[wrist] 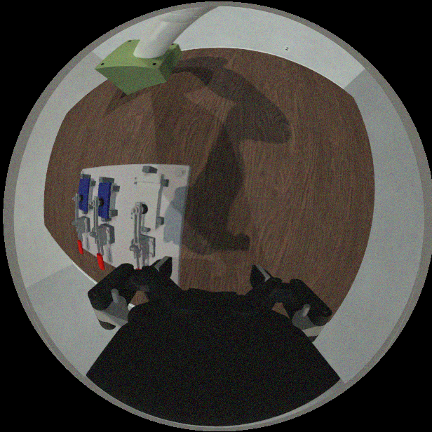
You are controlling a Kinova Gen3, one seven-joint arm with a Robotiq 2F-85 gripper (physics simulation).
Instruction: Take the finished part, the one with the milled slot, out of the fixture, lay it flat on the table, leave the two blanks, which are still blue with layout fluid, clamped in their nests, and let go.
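Observation:
The fixture plate [172, 175] lies on the wooden table at left in the wrist view, with three nests and toggle clamps. Two blue blanks [84, 192] [104, 196] sit in the left and middle nests, each under a clamp arm. In the right nest a pale block, apparently the finished part [148, 192], is hard to tell from the pale plate. The black tip of the right clamp [144, 208] is over it; the slot is not clear. My gripper [211, 270] is open and empty, above and near the plate's lower right, apart from the parts.
The brown table [310, 175] extends to the right of the plate, with the arm's shadow across it. A green block [132, 75] with a white arm section [160, 37] stands at the upper left. Red clamp handles [80, 247] [101, 261] stick out at the plate's lower left.

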